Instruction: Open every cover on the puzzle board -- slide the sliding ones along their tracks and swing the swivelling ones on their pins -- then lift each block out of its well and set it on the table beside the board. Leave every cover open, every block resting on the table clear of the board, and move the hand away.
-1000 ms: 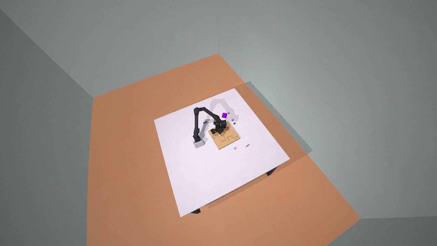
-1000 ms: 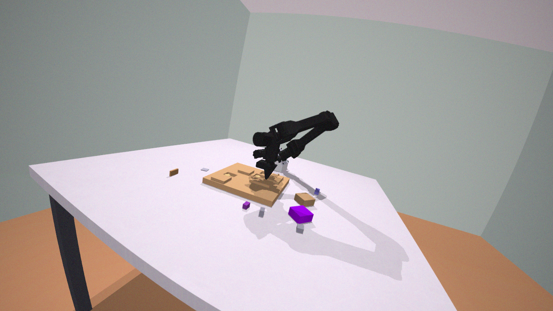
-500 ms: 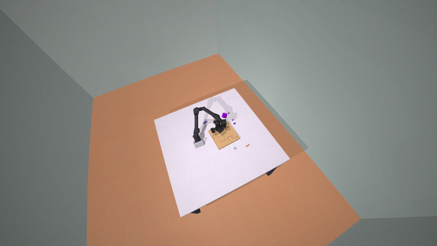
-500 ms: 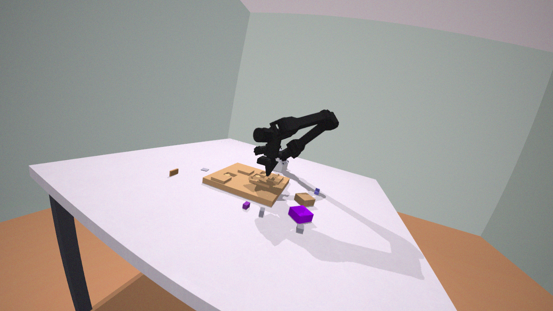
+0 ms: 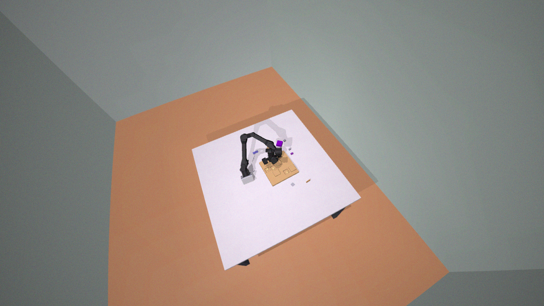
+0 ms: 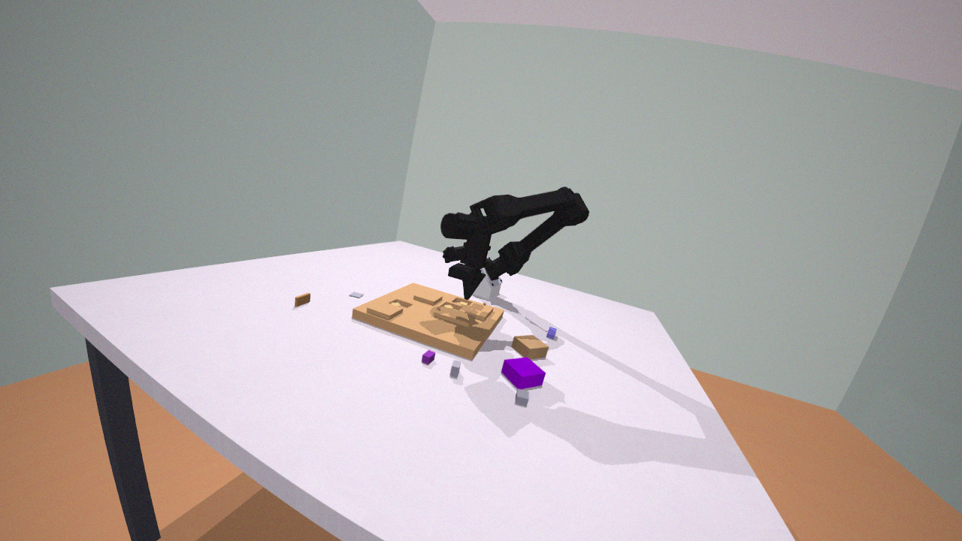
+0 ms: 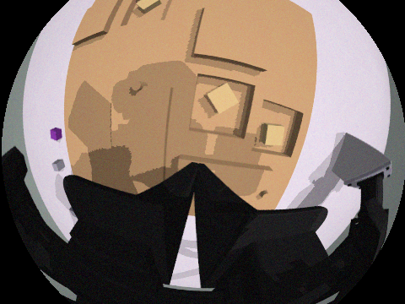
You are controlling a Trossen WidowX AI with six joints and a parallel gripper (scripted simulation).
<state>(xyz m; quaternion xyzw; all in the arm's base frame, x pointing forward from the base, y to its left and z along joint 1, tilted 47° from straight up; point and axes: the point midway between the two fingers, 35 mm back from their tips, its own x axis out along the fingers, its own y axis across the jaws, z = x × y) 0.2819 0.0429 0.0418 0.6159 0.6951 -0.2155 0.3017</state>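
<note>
My gripper tip is now 240 mm short of the small purple cube, 50 mm to the right of it and 50 mm above it. From my gripper tip the other things lie so: large purple block 220 mm to the left, 160 mm ahead, 40 mm below; blue piece 220 mm to the left, 120 mm behind, 50 mm below; brown box 200 mm to the left, 40 mm below, 30 mm ahead.
</note>
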